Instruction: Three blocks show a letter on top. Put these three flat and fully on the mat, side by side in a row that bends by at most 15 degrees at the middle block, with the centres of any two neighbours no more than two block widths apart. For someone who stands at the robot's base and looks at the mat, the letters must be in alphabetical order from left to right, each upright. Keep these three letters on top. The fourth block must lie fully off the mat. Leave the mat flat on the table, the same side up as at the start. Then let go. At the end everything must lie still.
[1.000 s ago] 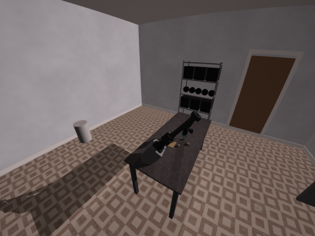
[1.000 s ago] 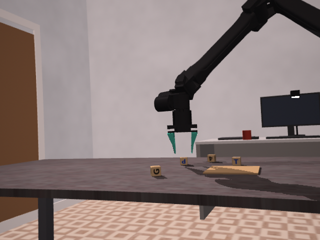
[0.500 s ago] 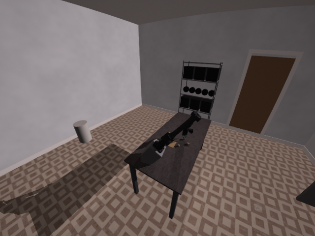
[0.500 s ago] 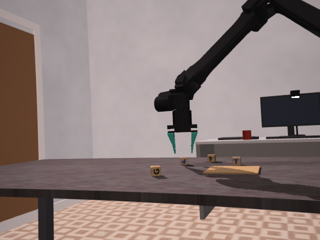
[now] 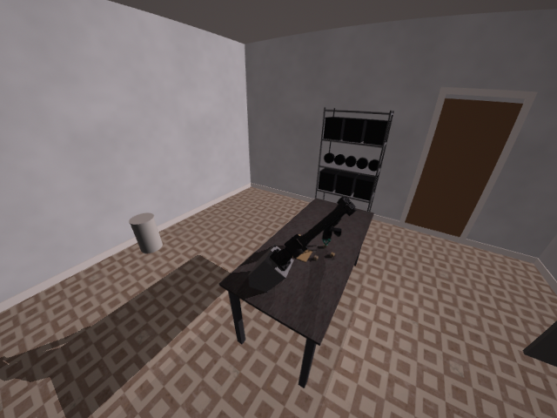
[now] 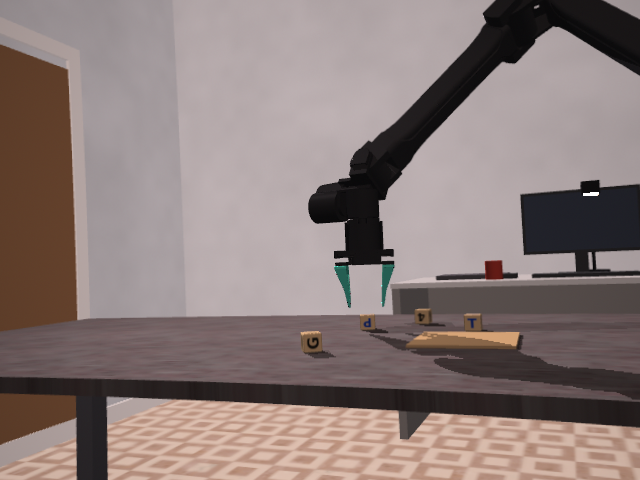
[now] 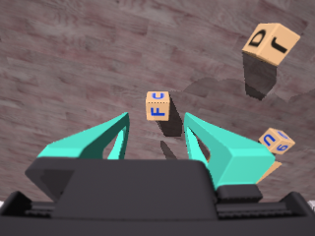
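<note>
Right now the mat is 17 cm behind my hand, 15 cm to the left of it and 4 cm below it. From my hand the other things lie so: block 18 cm behind, 3 cm below, 2 cm to the left.
</note>
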